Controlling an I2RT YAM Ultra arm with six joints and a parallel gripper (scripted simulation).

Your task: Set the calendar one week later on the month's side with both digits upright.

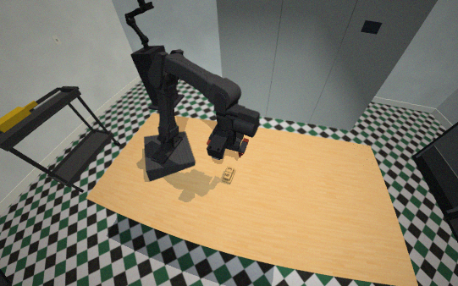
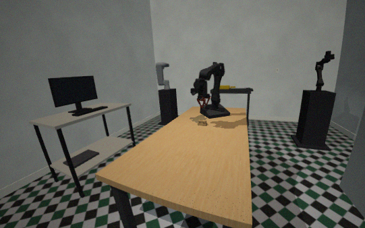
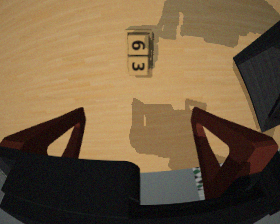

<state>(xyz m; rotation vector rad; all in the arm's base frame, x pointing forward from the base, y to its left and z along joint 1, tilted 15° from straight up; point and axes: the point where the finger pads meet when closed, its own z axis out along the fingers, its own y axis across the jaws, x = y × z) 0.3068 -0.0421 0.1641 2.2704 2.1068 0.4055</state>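
My gripper is now 14 cm above the wooden cube and 3 cm to the left of it. Round my hand: wooden tray 16 cm below, 2 cm to the right.
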